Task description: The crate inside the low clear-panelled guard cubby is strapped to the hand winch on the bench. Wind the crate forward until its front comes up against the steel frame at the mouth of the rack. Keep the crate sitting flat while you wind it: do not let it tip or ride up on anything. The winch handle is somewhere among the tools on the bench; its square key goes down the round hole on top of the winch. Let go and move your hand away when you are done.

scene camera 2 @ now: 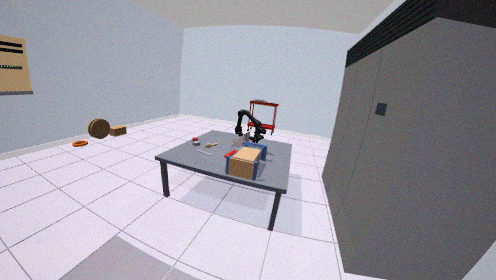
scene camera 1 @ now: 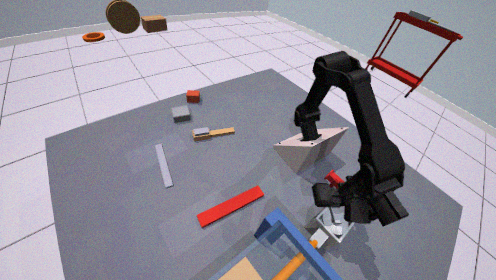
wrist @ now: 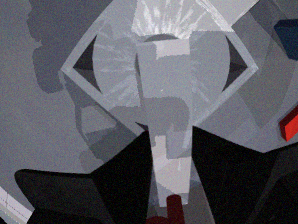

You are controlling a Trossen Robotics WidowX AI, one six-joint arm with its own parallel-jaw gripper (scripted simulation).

Observation:
I see my gripper, a red bar and a hand winch.
My gripper is seen too in the wrist view.

